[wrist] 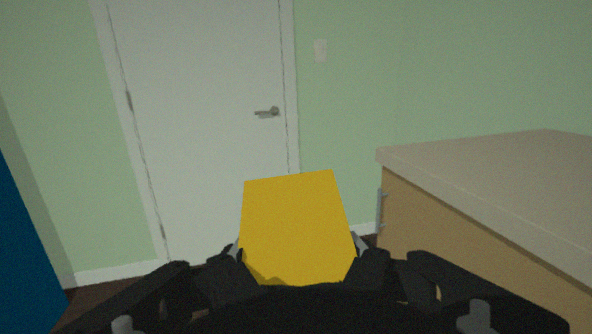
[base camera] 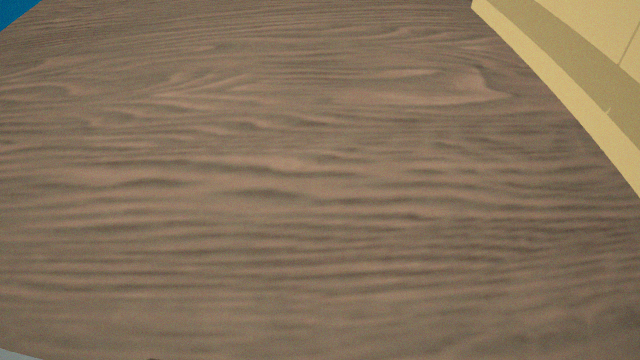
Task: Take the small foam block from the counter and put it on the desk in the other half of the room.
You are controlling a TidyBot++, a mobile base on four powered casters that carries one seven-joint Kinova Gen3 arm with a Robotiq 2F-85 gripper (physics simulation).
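Places are measured from the arm's base along level axes (x ahead, y left, z up), in millimetres.
Pixels of known places: gripper, between the fingertips: (wrist: 297, 248).
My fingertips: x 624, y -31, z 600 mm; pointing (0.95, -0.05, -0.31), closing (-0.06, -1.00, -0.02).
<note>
Behind a point stands the place of what it marks.
A yellow foam block (wrist: 296, 225) {x 610, y -31, z 626 mm} is held between the fingers of my gripper (wrist: 297, 248) {x 624, y -31, z 600 mm} in the wrist view. The gripper is shut on it, with a fingertip against each side. The block is off any surface, with the room showing behind it. A light-topped counter or desk (wrist: 500, 175) {x 893, y -432, z 514 mm} with wooden fronts stands to the right in the wrist view; I cannot tell which it is. Neither the block nor the gripper shows in the base camera view.
A white door (wrist: 210, 125) {x 1886, y 320, z 476 mm} with a lever handle is in the green wall (wrist: 450, 75) {x 1657, y -833, z 675 mm} ahead. A blue surface (wrist: 20, 260) {x 1502, y 1140, z 2 mm} (base camera: 15, 10) {x 1140, y 1090, z -371 mm} stands at the left. Yellowish cabinet fronts (base camera: 590, 30) {x 620, y -380, z -227 mm} rise at the right over the wooden floor (base camera: 300, 200) {x 406, y 39, z -396 mm}.
</note>
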